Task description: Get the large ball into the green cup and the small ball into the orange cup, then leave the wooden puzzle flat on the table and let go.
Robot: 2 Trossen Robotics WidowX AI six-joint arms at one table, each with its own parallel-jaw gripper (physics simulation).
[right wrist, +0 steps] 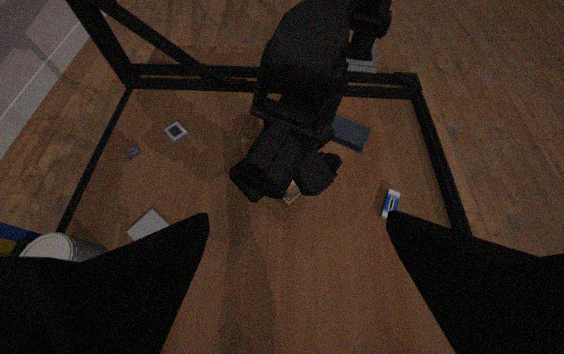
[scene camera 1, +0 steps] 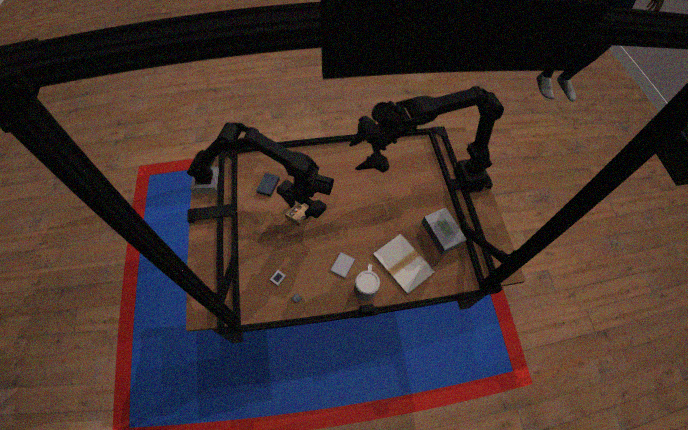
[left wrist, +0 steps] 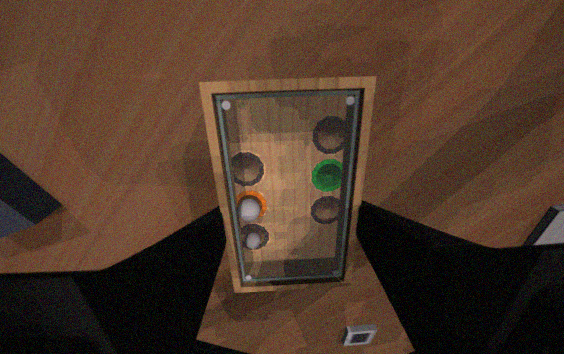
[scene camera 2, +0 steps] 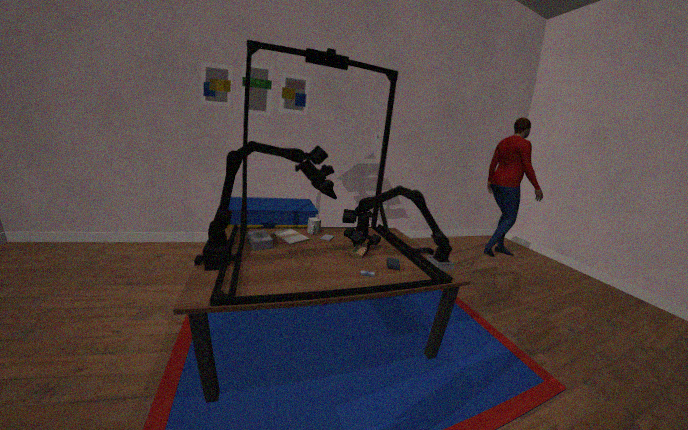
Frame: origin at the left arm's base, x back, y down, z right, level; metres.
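Seen in the pictures: left gripper, fingertip midpoint: (scene camera 1: pixel 300 213) (left wrist: pixel 289 209) (scene camera 2: pixel 361 249); right gripper, fingertip midpoint: (right wrist: pixel 298 220) (scene camera 1: pixel 352 157) (scene camera 2: pixel 333 196); left arm's base at its link origin: (right wrist: pixel 358 52) (scene camera 1: pixel 204 177) (scene camera 2: pixel 440 259); right arm's base at its link origin: (scene camera 1: pixel 474 169) (scene camera 2: pixel 217 244).
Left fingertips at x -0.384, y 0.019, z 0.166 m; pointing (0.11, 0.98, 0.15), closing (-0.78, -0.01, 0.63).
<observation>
Offsets run from my left fingertips to a thing's top centre. "spot": to the spot under its first point.
The wooden puzzle @[dx -0.006, dy -0.021, dz -0.007 m] (scene camera 1: pixel 294 213) (scene camera 2: pixel 361 251) (left wrist: pixel 287 84) is a shallow wood-rimmed box with a clear cover, held above the table. In the left wrist view the large pale ball @[dx +0.018, dy -0.005, dz -0.014 m] (left wrist: pixel 249 208) sits at the orange cup @[spot: dx +0.003, dy -0.007, dz -0.018 m] (left wrist: pixel 263 201) on the left side. The small ball @[dx +0.031, dy -0.005, dz +0.003 m] (left wrist: pixel 253 240) lies in the dark cup just below it. The green cup @[spot: dx -0.029, dy -0.005, dz -0.008 m] (left wrist: pixel 327 175) on the right side is empty, between two dark cups. My left gripper (left wrist: pixel 289 209) is shut on the puzzle, a finger at each long side. My right gripper (scene camera 1: pixel 355 155) (right wrist: pixel 298 220) is open and empty, high above the table.
A white mug @[spot: dx -0.220, dy -0.063, dz +0.303 m] (scene camera 1: pixel 367 283), an open book @[dx -0.366, dy +0.012, dz +0.209 m] (scene camera 1: pixel 400 261), a grey box @[dx -0.530, dy -0.027, dz +0.098 m] (scene camera 1: pixel 443 229) and a pale box @[dx -0.148, dy +0.016, dz +0.205 m] (scene camera 1: pixel 342 264) are on the table. A dark blue box @[dx +0.129, dy +0.003, dz -0.140 m] (scene camera 1: pixel 267 184) (right wrist: pixel 351 133) lies near the left arm. A blue-and-white block @[dx -0.034, dy +0.009, dz -0.223 m] (right wrist: pixel 391 202) (scene camera 2: pixel 367 273) lies nearby. Black frame bars edge the table.
</observation>
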